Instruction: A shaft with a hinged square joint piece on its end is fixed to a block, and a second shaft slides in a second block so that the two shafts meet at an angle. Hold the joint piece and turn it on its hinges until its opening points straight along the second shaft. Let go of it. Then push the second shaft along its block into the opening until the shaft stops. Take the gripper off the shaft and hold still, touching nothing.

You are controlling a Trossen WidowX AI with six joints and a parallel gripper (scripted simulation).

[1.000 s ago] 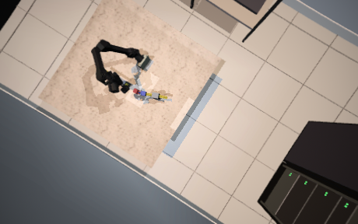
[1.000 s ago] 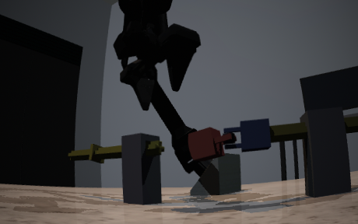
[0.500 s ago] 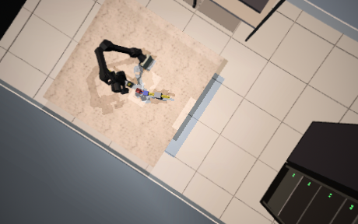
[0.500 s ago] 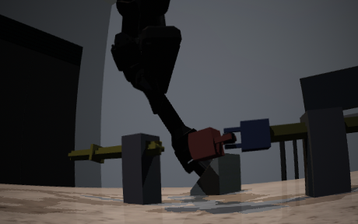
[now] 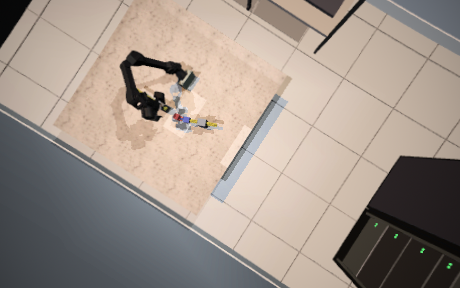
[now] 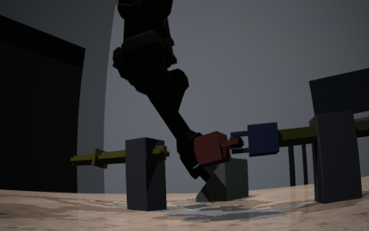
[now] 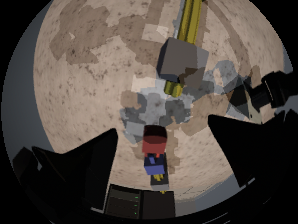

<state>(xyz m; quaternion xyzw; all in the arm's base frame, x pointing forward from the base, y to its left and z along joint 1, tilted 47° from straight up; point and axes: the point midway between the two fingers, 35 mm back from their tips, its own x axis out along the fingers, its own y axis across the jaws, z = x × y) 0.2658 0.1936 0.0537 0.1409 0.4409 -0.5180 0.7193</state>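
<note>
Now: gripper tip 2 cm past the red square joint piece, 8 cm to the right of it and 7 cm above it.
</note>
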